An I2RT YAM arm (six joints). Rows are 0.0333 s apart.
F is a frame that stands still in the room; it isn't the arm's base.
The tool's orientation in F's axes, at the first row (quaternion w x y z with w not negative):
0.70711 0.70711 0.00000 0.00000
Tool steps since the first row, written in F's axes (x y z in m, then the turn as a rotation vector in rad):
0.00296 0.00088 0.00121 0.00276 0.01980 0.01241
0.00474 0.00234 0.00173 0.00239 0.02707 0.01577
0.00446 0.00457 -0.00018 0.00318 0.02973 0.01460
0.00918 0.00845 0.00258 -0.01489 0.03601 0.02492
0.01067 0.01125 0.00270 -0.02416 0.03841 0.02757
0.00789 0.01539 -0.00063 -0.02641 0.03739 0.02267
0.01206 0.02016 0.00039 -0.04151 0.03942 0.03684
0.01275 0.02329 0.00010 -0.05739 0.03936 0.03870
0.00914 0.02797 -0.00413 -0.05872 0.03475 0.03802
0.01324 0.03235 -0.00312 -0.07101 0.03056 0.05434
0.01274 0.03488 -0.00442 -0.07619 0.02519 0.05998
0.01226 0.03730 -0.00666 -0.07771 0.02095 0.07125
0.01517 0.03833 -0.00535 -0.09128 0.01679 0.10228
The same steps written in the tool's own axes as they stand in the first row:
0.00296 0.00121 -0.00088 0.00276 0.01241 -0.01980
0.00474 0.00173 -0.00234 0.00239 0.01577 -0.02707
0.00446 -0.00018 -0.00457 0.00318 0.01460 -0.02973
0.00918 0.00258 -0.00845 -0.01489 0.02492 -0.03601
0.01067 0.00270 -0.01125 -0.02416 0.02757 -0.03841
0.00789 -0.00063 -0.01539 -0.02641 0.02267 -0.03739
0.01206 0.00039 -0.02016 -0.04151 0.03684 -0.03942
0.01275 0.00010 -0.02329 -0.05739 0.03870 -0.03936
0.00914 -0.00413 -0.02797 -0.05872 0.03802 -0.03475
0.01324 -0.00312 -0.03235 -0.07101 0.05434 -0.03056
0.01274 -0.00442 -0.03488 -0.07619 0.05998 -0.02519
0.01226 -0.00666 -0.03730 -0.07771 0.07125 -0.02095
0.01517 -0.00535 -0.03833 -0.09128 0.10228 -0.01679

